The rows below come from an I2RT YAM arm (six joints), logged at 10 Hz.
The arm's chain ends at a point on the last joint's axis. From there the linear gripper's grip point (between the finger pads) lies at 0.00 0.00 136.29 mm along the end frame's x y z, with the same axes.
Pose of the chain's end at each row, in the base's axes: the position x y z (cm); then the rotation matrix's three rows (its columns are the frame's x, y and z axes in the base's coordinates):
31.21, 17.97, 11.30; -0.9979, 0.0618, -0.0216; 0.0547, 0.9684, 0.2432; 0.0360, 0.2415, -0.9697
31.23, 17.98, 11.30; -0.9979, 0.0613, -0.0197; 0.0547, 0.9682, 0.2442; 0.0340, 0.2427, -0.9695
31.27, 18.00, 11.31; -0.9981, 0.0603, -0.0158; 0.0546, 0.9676, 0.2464; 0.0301, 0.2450, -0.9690
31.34, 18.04, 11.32; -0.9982, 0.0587, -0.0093; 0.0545, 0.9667, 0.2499; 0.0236, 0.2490, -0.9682
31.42, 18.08, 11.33; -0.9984, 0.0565, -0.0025; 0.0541, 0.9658, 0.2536; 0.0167, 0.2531, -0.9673
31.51, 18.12, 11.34; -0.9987, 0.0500, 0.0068; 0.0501, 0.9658, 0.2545; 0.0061, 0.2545, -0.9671
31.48, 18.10, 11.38; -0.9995, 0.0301, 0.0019; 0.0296, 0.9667, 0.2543; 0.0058, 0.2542, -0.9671
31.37, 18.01, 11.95; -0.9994, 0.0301, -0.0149; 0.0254, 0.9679, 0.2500; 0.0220, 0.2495, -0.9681
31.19, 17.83, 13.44; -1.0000, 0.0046, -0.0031; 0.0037, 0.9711, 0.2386; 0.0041, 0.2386, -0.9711
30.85, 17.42, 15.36; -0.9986, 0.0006, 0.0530; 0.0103, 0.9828, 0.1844; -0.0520, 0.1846, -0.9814
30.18, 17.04, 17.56; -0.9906, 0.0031, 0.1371; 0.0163, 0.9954, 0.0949; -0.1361, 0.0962, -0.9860
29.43, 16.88, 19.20; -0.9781, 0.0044, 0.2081; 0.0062, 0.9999, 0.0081; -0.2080, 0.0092, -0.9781
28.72, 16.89, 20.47; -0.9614, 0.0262, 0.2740; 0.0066, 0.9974, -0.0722; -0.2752, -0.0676, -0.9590
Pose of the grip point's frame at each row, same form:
30.92, 21.28, -1.92; -0.9979, 0.0618, -0.0216; 0.0547, 0.9684, 0.2432; 0.0360, 0.2415, -0.9697
30.96, 21.31, -1.91; -0.9979, 0.0613, -0.0197; 0.0547, 0.9682, 0.2442; 0.0340, 0.2427, -0.9695
31.05, 21.36, -1.90; -0.9981, 0.0603, -0.0158; 0.0546, 0.9676, 0.2464; 0.0301, 0.2450, -0.9690
31.21, 21.45, -1.88; -0.9982, 0.0587, -0.0093; 0.0545, 0.9667, 0.2499; 0.0236, 0.2490, -0.9682
31.39, 21.54, -1.85; -0.9984, 0.0565, -0.0025; 0.0541, 0.9658, 0.2536; 0.0167, 0.2531, -0.9673
31.60, 21.59, -1.84; -0.9987, 0.0500, 0.0068; 0.0501, 0.9658, 0.2545; 0.0061, 0.2545, -0.9671
31.51, 21.57, -1.80; -0.9995, 0.0301, 0.0019; 0.0296, 0.9667, 0.2543; 0.0058, 0.2542, -0.9671
31.17, 21.42, -1.24; -0.9994, 0.0301, -0.0149; 0.0254, 0.9679, 0.2500; 0.0220, 0.2495, -0.9681
31.15, 21.08, 0.20; -1.0000, 0.0046, -0.0031; 0.0037, 0.9711, 0.2386; 0.0041, 0.2386, -0.9711
31.57, 19.93, 1.98; -0.9986, 0.0006, 0.0530; 0.0103, 0.9828, 0.1844; -0.0520, 0.1846, -0.9814
32.05, 18.33, 4.12; -0.9906, 0.0031, 0.1371; 0.0163, 0.9954, 0.0949; -0.1361, 0.0962, -0.9860
32.27, 16.99, 5.87; -0.9781, 0.0044, 0.2081; 0.0062, 0.9999, 0.0081; -0.2080, 0.0092, -0.9781
32.45, 15.91, 7.40; -0.9614, 0.0262, 0.2740; 0.0066, 0.9974, -0.0722; -0.2752, -0.0676, -0.9590

